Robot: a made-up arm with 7 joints.
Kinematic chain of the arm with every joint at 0, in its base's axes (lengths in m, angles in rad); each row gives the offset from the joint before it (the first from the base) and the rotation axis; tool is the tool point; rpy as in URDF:
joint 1: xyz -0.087 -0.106 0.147 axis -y
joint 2: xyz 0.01 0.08 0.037 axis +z
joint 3: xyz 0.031 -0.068 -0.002 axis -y
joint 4: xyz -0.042 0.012 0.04 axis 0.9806 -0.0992 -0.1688
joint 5: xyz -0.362 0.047 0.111 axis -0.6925 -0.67 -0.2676
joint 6: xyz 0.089 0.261 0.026 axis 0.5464 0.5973 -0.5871
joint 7: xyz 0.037 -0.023 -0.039 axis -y
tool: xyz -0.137 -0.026 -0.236 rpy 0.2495 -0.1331 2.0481
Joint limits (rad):
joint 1: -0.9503..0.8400
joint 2: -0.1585..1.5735
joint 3: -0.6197..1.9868
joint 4: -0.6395..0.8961
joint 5: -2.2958..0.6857
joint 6: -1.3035..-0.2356
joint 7: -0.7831..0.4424
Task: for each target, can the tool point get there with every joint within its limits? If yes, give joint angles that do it. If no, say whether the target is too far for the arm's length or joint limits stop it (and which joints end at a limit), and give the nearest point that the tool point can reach.
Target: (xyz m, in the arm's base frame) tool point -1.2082 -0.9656 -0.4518
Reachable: no: too far | nearest point -0.5871 -0.4331 -0.0919 | short by 0.894 m
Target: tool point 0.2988 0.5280 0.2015
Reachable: no: joint limits stop it (at a limit: joint 1, joint 3, joint 4, joint 6, joint 7) | nearest point 0.2601 0.3669 0.1237 | short by 0.183 m
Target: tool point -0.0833 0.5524 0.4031
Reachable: no: joint limits stop it (at a limit: joint 1, joint 2, joint 5, joint 6, joint 7) | nearest point -0.0996 0.4331 0.4360 | short by 0.125 m
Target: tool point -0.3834 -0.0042 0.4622
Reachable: yes | joints -0.2073 0.3808 -0.2791 0.1675 -1.3285 -1.1860 -0.4920
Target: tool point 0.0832 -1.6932 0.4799
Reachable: no: too far | nearest point -0.0071 -0.6965 0.3034 | short by 1.016 m
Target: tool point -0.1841 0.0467 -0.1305
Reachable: yes | joints 0.5377 0.3786 0.4674 -0.1202 -0.3217 -0.6224 0.1717
